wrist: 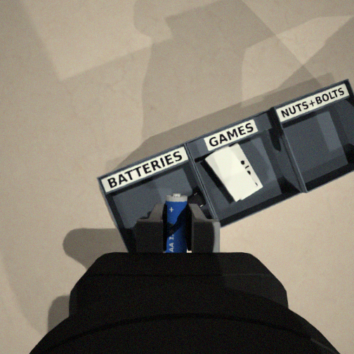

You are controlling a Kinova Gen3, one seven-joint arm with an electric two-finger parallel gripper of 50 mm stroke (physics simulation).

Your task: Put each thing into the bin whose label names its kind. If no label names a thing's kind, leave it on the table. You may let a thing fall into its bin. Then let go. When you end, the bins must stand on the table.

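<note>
My gripper (175,219) is shut on a blue AA battery (176,212) with a silver end pointing up the view. The gripper and battery are over the lower right part of the bin labelled BATTERIES (145,169). The gripper hides part of that bin's floor. A small dark thing, too unclear to name, shows just right of the battery. The middle bin is labelled GAMES (231,135) and holds white domino-like pieces (234,172) with black dots. The bin labelled NUTS+BOLTS (313,103) is at the right; the part of its floor that shows is bare.
The three bins are joined in a slanting row, with dark dividing walls (204,187) between them. The row's right end is cut off by the view's edge. The beige table (65,130) lies around the bins, with shadows across it.
</note>
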